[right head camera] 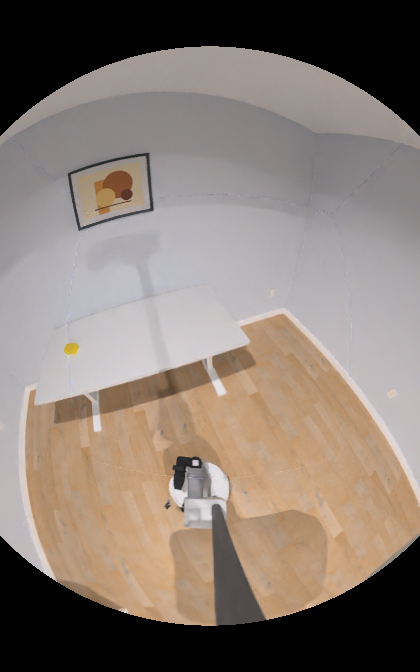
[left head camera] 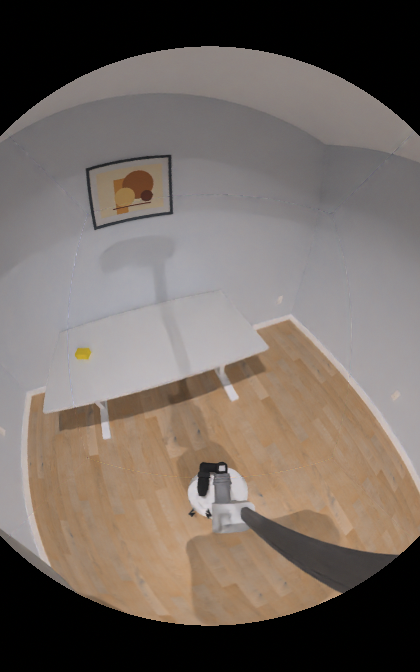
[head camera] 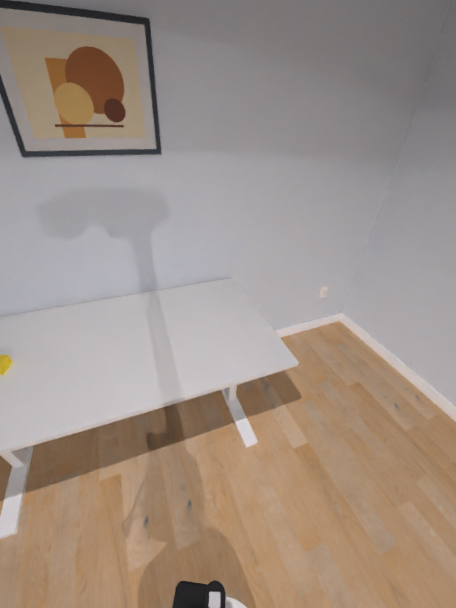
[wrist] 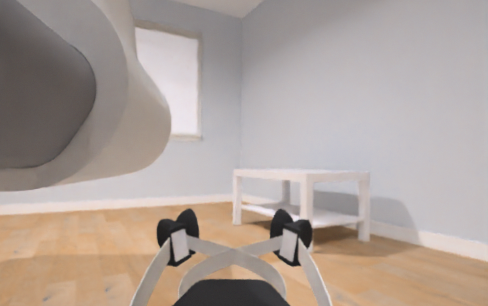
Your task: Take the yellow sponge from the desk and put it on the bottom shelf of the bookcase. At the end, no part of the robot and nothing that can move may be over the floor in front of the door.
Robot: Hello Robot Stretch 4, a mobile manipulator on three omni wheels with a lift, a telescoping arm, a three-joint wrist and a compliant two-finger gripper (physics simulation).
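Frame: origin at the robot's base, x ahead, y left, z up, level; centimetres.
Seen in the pictures: gripper, fingertip midpoint: (left head camera: 199,517) (wrist: 235,227).
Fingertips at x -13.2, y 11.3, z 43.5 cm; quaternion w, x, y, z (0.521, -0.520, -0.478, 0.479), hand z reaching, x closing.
A point is followed by its place in that frame.
The yellow sponge (head camera: 4,364) {y 87.4, x 75.5, z 72.0 cm} (left head camera: 83,354) {y 88.9, x 72.9, z 73.3 cm} (right head camera: 71,349) lies on the left part of the white desk (head camera: 100,360) {y 51.6, x 82.2, z 69.2 cm} (left head camera: 135,355) {y 51.6, x 77.3, z 69.3 cm} (right head camera: 120,345); in the head camera view it is cut off by the left edge. My gripper (wrist: 235,227) {y 11.3, x -13.2, z 43.5 cm} is open, with a wide gap between its two black fingertips and no object between them. In the left and right head camera views the black wrist is folded in close to the base, on the near side of the desk and well apart from the sponge. The bookcase and the door do not show in these views.
A low white table (wrist: 335,176) {y 83.8, x -161.6, z 40.1 cm} with a lower shelf stands by the wall in the wrist view, near a window (wrist: 172,82) {y -38.0, x -342.7, z 141.1 cm}. The desk's white legs (head camera: 242,422) (left head camera: 105,420) (right head camera: 96,412) reach the floor on its near side. A framed picture (head camera: 95,95) {y 52.7, x 133.5, z 160.8 cm} hangs above the desk.
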